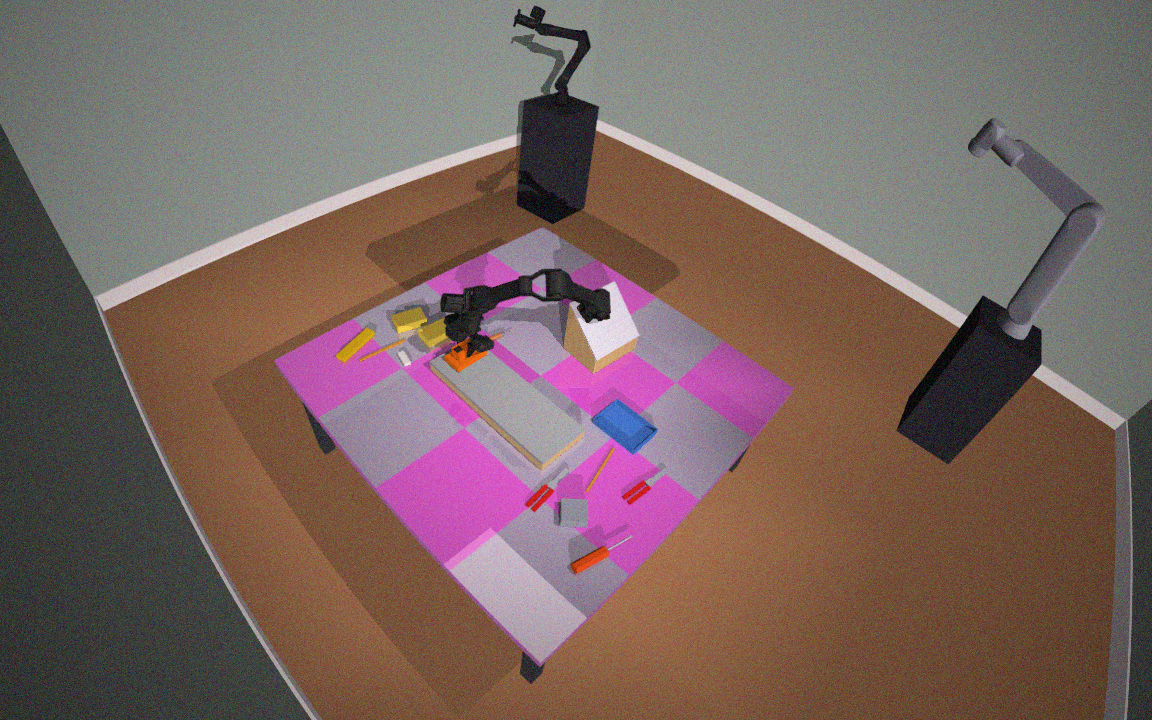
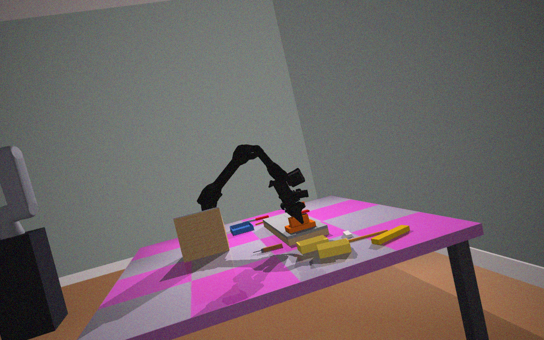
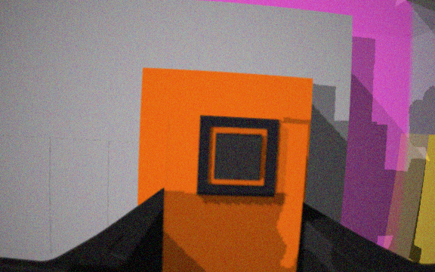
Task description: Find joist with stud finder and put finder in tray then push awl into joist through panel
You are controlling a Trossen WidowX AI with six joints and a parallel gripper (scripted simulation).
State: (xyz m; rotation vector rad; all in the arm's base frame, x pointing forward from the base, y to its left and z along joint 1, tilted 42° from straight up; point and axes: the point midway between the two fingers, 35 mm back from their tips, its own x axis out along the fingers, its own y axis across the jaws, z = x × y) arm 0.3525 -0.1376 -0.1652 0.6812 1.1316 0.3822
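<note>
Now: the blue tray 53 cm to the left of my gripper tip, 18 cm behind it and 5 cm below it. The rest, counted from my gripper tip: square indicator 3 cm above, 2 cm ahead; brown-handled awl 19 cm behind, 6 cm below, 2 cm to the right; orange stud finder 2 cm above, 1 cm ahead.
</note>
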